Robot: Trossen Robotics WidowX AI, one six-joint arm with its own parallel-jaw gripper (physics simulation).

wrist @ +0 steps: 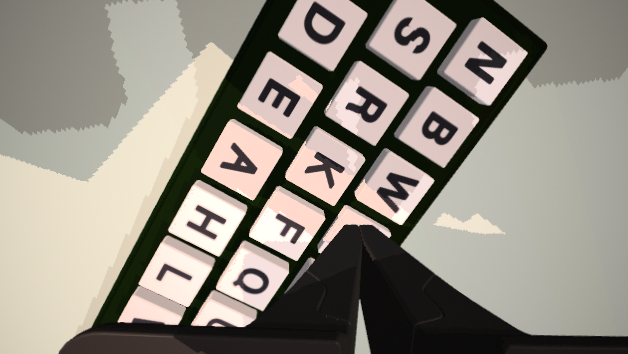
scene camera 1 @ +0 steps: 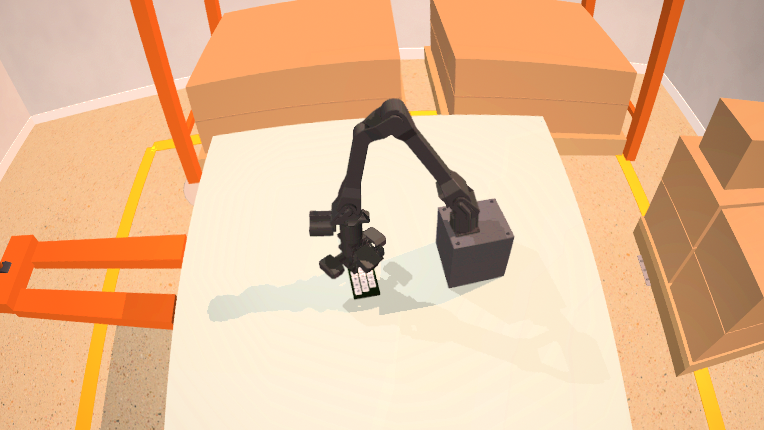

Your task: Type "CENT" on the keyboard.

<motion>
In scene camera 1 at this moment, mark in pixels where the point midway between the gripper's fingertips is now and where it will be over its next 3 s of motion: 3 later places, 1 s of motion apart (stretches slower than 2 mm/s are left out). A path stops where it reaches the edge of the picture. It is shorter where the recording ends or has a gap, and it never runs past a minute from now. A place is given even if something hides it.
My gripper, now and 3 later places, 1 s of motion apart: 354,273; 354,269; 372,275; 372,278
</motion>
